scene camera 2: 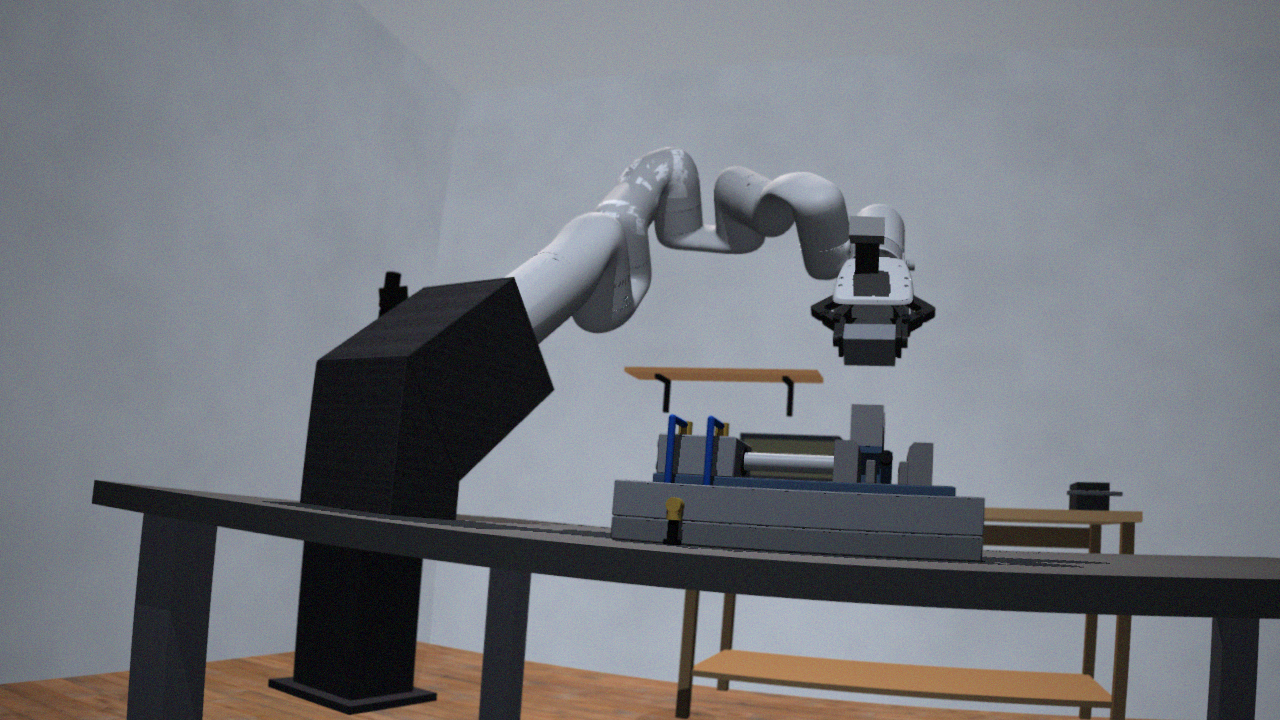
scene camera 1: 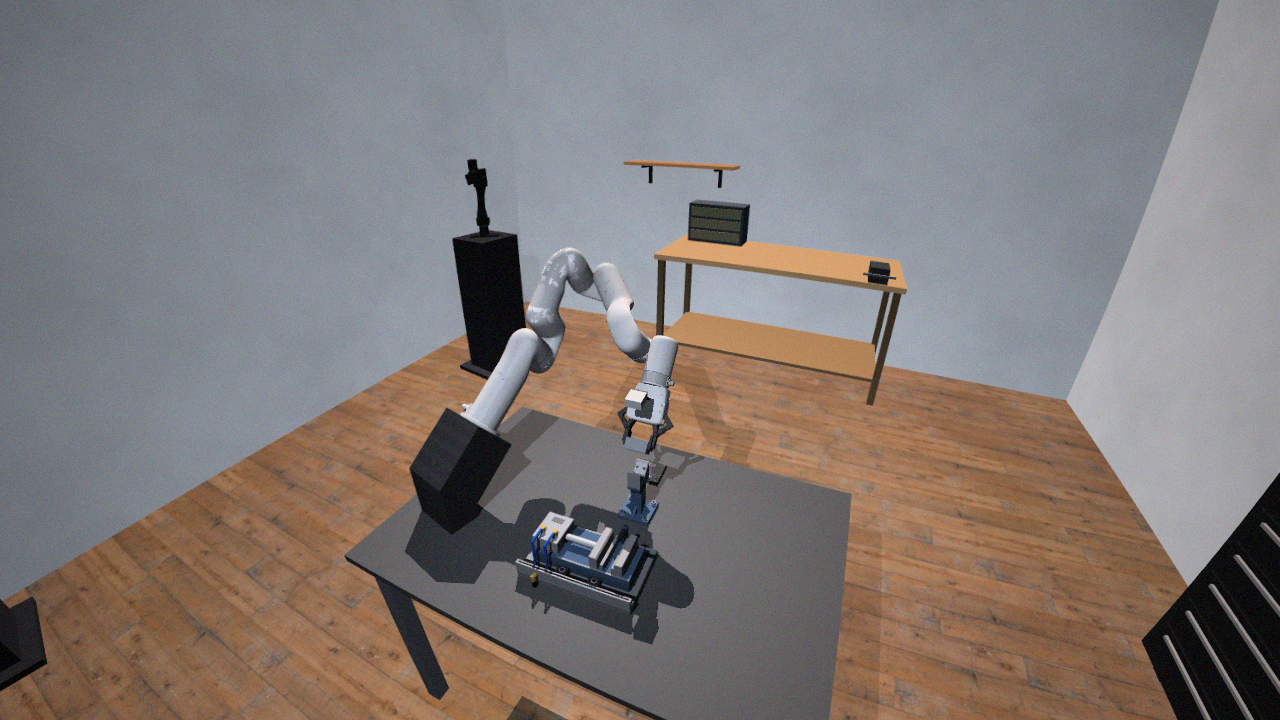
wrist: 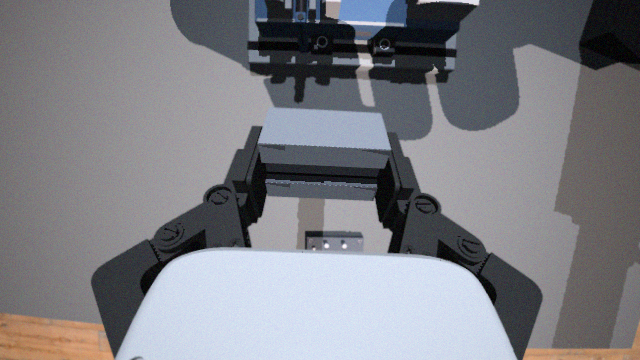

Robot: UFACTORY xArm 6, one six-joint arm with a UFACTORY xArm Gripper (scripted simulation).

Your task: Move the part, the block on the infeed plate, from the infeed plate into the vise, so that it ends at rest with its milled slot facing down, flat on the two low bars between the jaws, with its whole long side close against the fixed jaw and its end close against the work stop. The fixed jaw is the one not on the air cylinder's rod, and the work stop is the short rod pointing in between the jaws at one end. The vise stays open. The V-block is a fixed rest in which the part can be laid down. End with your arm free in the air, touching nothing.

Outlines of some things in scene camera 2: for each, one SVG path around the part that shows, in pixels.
The gripper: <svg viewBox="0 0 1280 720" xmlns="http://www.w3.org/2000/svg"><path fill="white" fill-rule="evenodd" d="M850 216L849 238L850 243L855 243L855 254L845 262L840 270L833 295L811 306L811 316L822 321L824 326L834 331L833 347L838 347L839 357L843 357L845 324L896 324L895 357L901 358L902 348L907 348L910 332L921 327L924 322L935 317L935 307L913 294L911 274L905 261L901 260L894 252L887 248L880 247L879 249L879 244L884 244L885 217Z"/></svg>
A part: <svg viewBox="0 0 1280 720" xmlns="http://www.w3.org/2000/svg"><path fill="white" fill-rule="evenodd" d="M845 324L843 335L844 365L895 366L896 324Z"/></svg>
